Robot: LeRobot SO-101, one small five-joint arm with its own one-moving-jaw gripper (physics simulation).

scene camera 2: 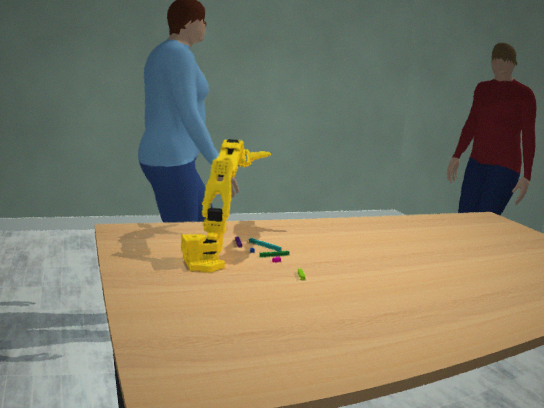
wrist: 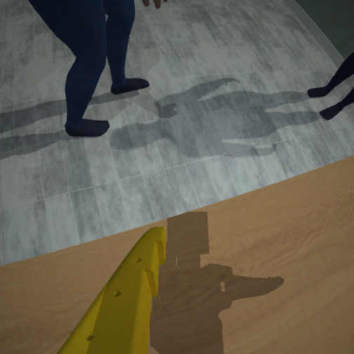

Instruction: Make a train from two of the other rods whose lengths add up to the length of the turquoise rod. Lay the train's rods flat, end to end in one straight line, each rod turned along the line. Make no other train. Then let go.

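Places are measured from the arm's base along level axes (x ahead, y left, z up), in centimetres.
Pixels of known places: arm's base, link origin: (scene camera 2: 210, 263).
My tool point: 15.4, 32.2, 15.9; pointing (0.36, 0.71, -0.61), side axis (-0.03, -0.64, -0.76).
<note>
For each thing: its middle in the pictures, then the offset to it from my tool point, as dx, dy, dz. Level surfaces: height alone.
- turquoise rod, body centre: (scene camera 2: 265, 244) +2.7, -21.8, -15.4
- dark green rod, body centre: (scene camera 2: 274, 254) +2.5, -29.2, -15.4
- short purple rod, body centre: (scene camera 2: 238, 241) -3.9, -18.8, -15.4
- tiny blue rod, body centre: (scene camera 2: 252, 250) -2.3, -25.8, -15.4
- short magenta rod, body centre: (scene camera 2: 276, 259) +1.5, -33.1, -15.4
- lime rod, body centre: (scene camera 2: 301, 274) +3.6, -43.2, -15.4
- wooden table, surface height: dz -15.9
The turquoise rod (scene camera 2: 265, 244) lies flat on the table. A dark green rod (scene camera 2: 274, 254) lies in front of it at an angle, their right ends close. A short purple rod (scene camera 2: 238, 242) lies left of the turquoise rod. A tiny blue rod (scene camera 2: 252, 250) lies between the purple and green rods. A short magenta rod (scene camera 2: 276, 259) lies just in front of the green rod. A lime rod (scene camera 2: 301, 274) lies apart, nearest the camera. My gripper (scene camera 2: 262, 154) is raised high above the table, fully open and empty; one notched jaw (wrist: 131, 295) shows in the wrist view. No rod shows there.
The wooden table (scene camera 2: 350, 310) (wrist: 300, 240) carries the arm's yellow base (scene camera 2: 202, 252), left of the rods. The table's edge crosses the wrist view, with grey floor (wrist: 150, 175) beyond. Two people, one in light blue (scene camera 2: 172, 105) and one in red (scene camera 2: 502, 120), stand behind the table.
</note>
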